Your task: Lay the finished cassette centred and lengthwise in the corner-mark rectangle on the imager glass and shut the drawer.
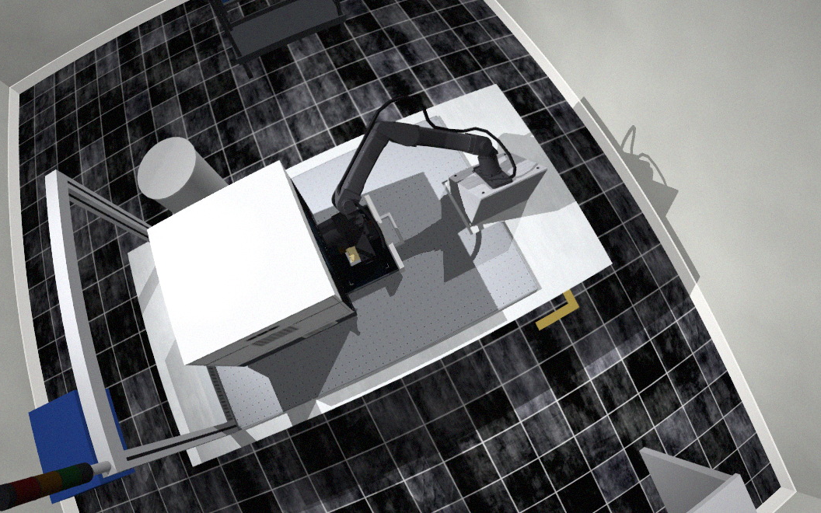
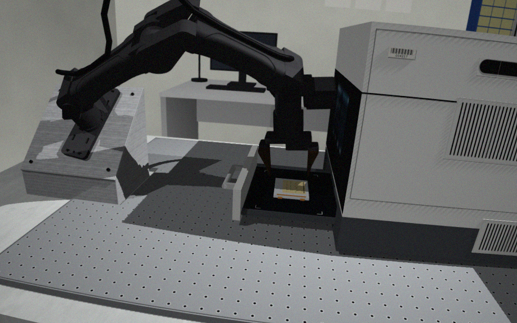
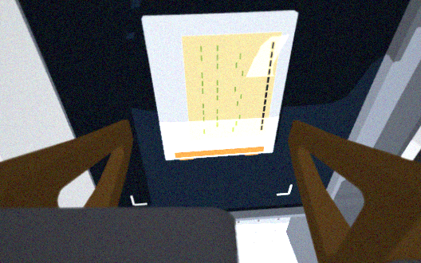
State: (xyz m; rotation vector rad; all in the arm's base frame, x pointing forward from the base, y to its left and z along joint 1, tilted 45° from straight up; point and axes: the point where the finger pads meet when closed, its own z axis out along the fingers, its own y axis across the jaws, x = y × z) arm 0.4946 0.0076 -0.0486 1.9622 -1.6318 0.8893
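My gripper is now 2 cm short of the drawer and 4 cm above it. Also, from my hand: finished cassette (1 cm ahead, 4 cm below); then frame rail (67 cm ahead, 8 cm to the left, 51 cm above).
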